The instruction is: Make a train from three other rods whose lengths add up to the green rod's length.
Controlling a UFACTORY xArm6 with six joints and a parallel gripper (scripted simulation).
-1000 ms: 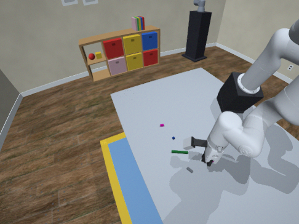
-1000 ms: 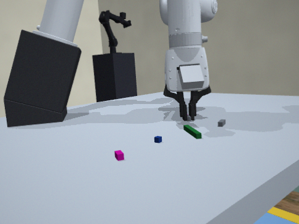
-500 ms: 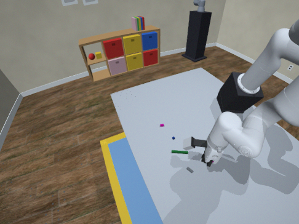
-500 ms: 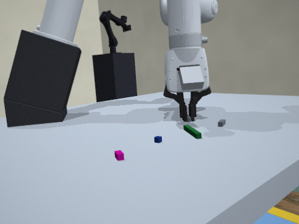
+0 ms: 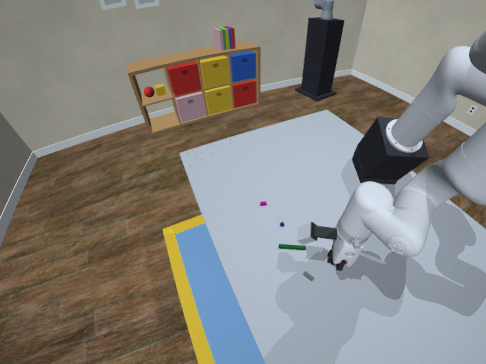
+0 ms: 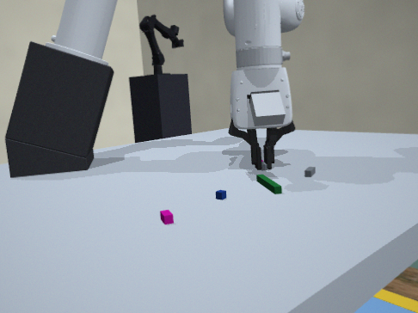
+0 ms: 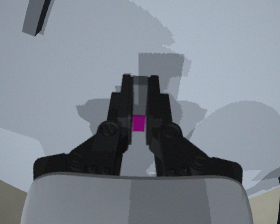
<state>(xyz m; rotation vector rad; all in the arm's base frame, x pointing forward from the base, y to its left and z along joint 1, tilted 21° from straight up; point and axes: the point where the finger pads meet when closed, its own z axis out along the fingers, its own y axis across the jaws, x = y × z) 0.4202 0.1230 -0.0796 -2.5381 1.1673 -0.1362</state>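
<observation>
Right now my hand is 70 mm short of the green rod, 100 mm to the left of it and 20 mm above it. Also, from my hand: blue rod: 50 mm ahead, 180 mm to the right, 20 mm below.
</observation>
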